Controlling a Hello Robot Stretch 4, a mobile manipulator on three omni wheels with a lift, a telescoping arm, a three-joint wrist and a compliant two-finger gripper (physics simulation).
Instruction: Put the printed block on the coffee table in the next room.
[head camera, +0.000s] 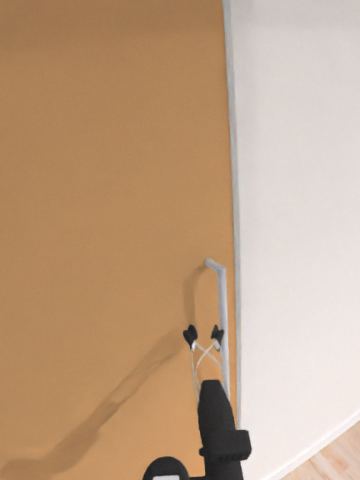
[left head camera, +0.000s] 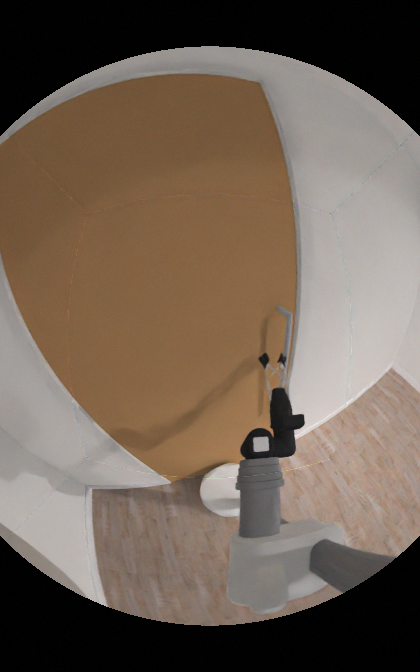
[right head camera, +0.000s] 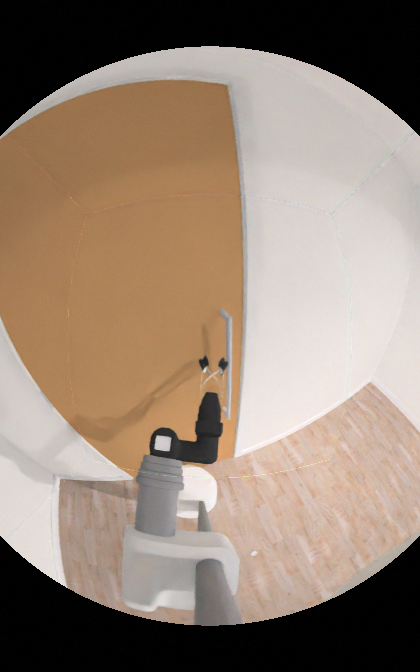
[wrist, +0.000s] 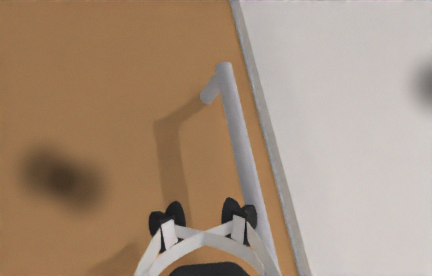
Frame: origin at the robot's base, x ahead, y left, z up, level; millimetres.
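Where they show: gripper, fingertip midpoint: (head camera: 202, 326) (wrist: 203, 214).
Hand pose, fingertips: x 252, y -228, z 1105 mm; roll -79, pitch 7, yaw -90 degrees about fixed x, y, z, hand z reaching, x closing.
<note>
After its pixels a point has its place.
My gripper (head camera: 203, 335) @(x 252, y -228, z 1105 mm) (left head camera: 273, 359) (right head camera: 213, 363) (wrist: 203, 214) @(x 252, y -228, z 1105 mm) is open and empty, with its two black fingertips apart. It is in front of an orange-brown door (head camera: 100, 200) @(x 231, y -56, z 1434 mm) (left head camera: 175, 275) (right head camera: 150, 250) (wrist: 100, 75) @(x 261, y -139, z 1278 mm), near the door's right edge. A long grey bar handle (head camera: 222, 300) @(x 240, y -276, z 1180 mm) (left head camera: 288, 330) (right head camera: 229, 350) (wrist: 240, 145) @(x 240, y -276, z 1164 mm) stands upright on the door. In the wrist view the right finger overlaps the handle's left side, and the handle is not between the fingers. Whether they touch cannot be told. The printed block and the coffee table do not show in these views.
A white wall (head camera: 300, 200) @(x 405, y -535, z 1351 mm) (right head camera: 300, 300) with a grey door frame edge is right of the door. Another white wall is at the lower left. Wooden floor (left head camera: 350, 475) (right head camera: 300, 475) runs below. A small white thing (right head camera: 253, 553) lies on it. My round white base part (left head camera: 217, 492) (right head camera: 197, 485) is close to the door.
</note>
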